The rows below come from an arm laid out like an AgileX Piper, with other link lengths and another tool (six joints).
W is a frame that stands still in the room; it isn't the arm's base.
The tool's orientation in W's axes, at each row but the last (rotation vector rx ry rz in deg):
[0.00, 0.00, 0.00]
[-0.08, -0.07, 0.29]
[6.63, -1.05, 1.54]
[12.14, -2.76, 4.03]
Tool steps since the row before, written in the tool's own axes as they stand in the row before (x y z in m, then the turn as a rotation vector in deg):
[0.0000, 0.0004, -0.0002, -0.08, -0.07, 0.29]
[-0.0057, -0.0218, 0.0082, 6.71, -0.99, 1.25]
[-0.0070, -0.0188, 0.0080, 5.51, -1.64, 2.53]
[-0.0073, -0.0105, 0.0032, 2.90, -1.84, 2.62]
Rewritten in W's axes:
[0.0000, 0.0004, -0.0002, -0.08, -0.07, 0.29]
[-0.0056, -0.0218, 0.0082, 6.71, -0.95, 1.26]
[-0.0066, -0.0198, 0.0056, 5.51, -1.78, 2.43]
[-0.0066, -0.0114, 0.0005, 2.92, -2.16, 2.34]

